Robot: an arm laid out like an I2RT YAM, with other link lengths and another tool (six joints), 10 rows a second.
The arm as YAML. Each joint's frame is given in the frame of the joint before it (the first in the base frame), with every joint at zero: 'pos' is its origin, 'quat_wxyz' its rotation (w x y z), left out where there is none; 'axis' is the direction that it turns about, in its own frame. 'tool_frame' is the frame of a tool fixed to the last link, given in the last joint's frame.
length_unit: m
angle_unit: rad
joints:
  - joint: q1
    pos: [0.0, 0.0, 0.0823]
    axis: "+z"
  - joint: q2
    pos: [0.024, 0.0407, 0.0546]
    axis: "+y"
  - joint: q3
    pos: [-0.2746, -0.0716, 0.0]
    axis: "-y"
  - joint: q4
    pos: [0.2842, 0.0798, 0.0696]
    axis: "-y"
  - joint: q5
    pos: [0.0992, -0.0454, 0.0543]
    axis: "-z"
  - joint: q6
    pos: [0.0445, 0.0, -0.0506]
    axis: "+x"
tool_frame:
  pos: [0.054, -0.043, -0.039]
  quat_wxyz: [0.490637, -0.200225, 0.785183, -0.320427]
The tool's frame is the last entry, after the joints.
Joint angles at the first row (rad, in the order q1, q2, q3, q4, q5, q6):
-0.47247 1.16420 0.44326 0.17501 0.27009 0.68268
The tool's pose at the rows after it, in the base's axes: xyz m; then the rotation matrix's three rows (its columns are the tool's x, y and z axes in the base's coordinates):
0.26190 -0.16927 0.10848; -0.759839 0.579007 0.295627; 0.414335 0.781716 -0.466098; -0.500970 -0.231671 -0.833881
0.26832 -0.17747 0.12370; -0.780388 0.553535 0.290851; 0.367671 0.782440 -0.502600; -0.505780 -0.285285 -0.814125
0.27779 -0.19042 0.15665; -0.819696 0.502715 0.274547; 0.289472 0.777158 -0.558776; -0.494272 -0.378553 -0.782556
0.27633 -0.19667 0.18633; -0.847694 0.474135 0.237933; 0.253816 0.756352 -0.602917; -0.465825 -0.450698 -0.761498
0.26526 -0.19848 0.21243; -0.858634 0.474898 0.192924; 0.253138 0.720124 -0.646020; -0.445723 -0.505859 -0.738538
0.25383 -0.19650 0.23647; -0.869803 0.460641 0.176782; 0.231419 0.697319 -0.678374; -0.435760 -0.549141 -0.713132
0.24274 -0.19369 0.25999; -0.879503 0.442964 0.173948; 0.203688 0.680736 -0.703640; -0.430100 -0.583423 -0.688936
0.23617 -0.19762 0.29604; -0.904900 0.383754 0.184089; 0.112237 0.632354 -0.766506; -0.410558 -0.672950 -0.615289
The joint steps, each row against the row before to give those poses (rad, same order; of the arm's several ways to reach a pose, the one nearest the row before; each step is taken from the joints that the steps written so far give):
0.00004 0.01081 0.02455 -0.04909 -0.00469 -0.01379
-0.00005 0.00766 0.04584 -0.01532 0.00914 -0.06425
0.00002 0.00463 0.10110 -0.07050 0.01382 -0.11189
0.00151 -0.02136 0.08145 -0.10118 0.03359 -0.07381
0.00003 -0.04750 0.05072 -0.09506 0.05370 -0.04299
0.00304 -0.05829 0.03380 -0.07523 0.02619 -0.04751
0.00156 -0.05523 0.03527 -0.06913 0.01079 -0.04598
0.00001 -0.03839 0.05351 -0.02308 0.00609 -0.13911

